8 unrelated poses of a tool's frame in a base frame.
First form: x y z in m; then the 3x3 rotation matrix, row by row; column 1 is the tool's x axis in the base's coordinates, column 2 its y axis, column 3 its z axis. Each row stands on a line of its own.
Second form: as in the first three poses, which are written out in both.
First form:
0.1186 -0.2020 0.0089
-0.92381 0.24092 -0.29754
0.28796 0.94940 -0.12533
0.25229 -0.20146 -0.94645
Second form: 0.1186 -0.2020 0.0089 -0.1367 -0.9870 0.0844 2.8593
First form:
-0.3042 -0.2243 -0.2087
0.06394 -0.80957 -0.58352
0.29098 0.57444 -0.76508
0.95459 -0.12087 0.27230
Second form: -0.3042 -0.2243 -0.2087 0.3224 -0.7698 0.5508 1.6155
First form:
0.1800 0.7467 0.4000
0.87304 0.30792 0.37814
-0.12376 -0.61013 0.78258
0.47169 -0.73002 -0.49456
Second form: 0.1800 0.7467 0.4000 -0.9599 -0.0594 -0.2740 2.2342
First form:
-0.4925 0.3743 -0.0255
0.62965 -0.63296 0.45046
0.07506 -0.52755 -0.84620
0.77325 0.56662 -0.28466
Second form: -0.4925 0.3743 -0.0255 0.8759 -0.2001 0.4390 2.2034
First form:
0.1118 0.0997 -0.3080
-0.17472 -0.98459 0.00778
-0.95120 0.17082 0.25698
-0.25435 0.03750 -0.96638
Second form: 0.1118 0.0997 -0.3080 -0.6389 0.7631 0.0972 2.9690
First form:
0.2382 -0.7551 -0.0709
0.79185 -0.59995 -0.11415
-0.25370 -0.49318 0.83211
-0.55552 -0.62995 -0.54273
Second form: 0.2382 -0.7551 -0.0709 -0.9336 0.2818 0.2211 2.2421
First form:
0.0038 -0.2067 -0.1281
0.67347 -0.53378 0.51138
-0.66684 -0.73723 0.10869
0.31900 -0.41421 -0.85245
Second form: 0.0038 -0.2067 -0.1281 -0.9128 0.3359 -0.2323 2.8511
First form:
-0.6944 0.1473 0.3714
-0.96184 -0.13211 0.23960
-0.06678 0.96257 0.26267
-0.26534 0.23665 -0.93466
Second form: -0.6944 0.1473 0.3714 -0.0510 0.9904 0.1282 2.8838
